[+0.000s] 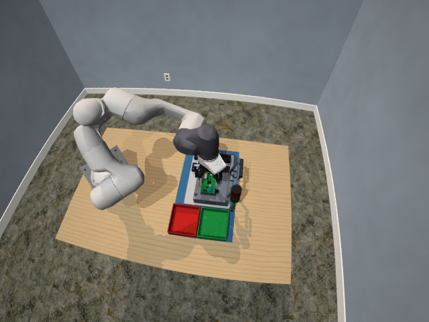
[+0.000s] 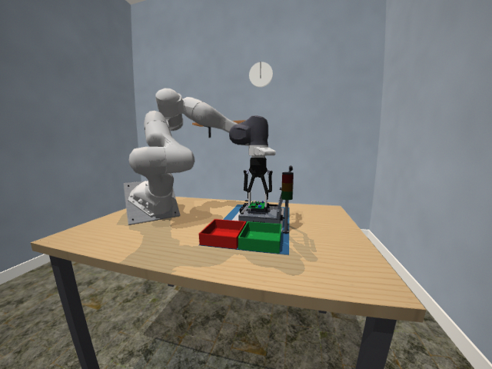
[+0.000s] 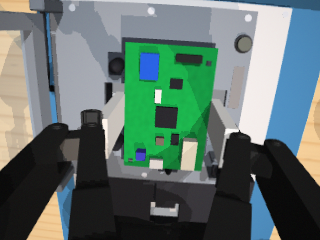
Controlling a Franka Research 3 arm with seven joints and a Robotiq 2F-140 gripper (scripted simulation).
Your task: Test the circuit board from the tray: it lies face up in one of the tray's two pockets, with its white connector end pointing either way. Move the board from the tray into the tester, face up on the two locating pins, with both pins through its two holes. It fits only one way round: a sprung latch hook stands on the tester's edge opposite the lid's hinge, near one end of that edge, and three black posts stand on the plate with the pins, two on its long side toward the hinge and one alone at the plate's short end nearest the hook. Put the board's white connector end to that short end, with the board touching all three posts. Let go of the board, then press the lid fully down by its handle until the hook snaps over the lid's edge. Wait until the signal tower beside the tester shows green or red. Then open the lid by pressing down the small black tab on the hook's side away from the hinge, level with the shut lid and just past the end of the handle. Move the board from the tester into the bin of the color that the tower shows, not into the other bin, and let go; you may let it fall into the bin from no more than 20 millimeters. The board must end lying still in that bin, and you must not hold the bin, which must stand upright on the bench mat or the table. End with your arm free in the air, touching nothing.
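Now: hand 20 mm above the green circuit board. Round my hand: tester plate: 10 mm ahead, 10 mm to the left, 40 mm below; clear lid: 120 mm ahead, 30 mm to the right, 70 mm above; green bin: 10 mm behind, 200 mm to the right, 100 mm below.
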